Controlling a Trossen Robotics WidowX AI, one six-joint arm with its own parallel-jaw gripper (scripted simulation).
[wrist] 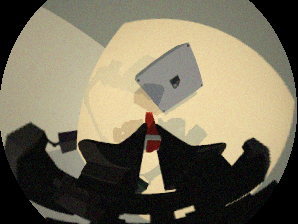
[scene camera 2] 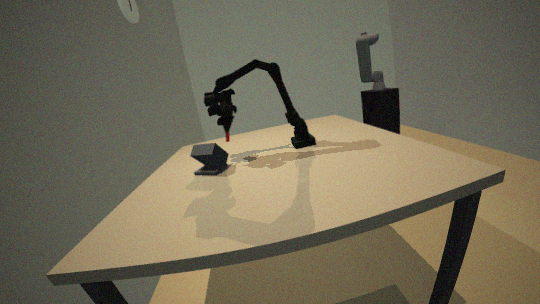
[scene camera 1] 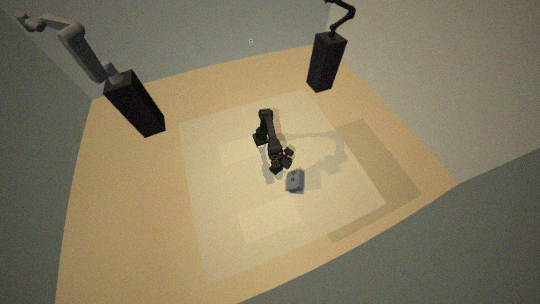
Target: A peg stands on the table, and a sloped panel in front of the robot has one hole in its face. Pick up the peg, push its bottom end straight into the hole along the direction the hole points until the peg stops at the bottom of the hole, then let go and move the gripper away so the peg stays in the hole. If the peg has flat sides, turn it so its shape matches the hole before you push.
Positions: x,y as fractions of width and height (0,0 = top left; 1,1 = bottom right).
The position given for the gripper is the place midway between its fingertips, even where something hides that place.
The gripper (wrist: 0.51,0.56) holds a red peg. Further things: a grey sloped panel (wrist: 0.52,0.35).
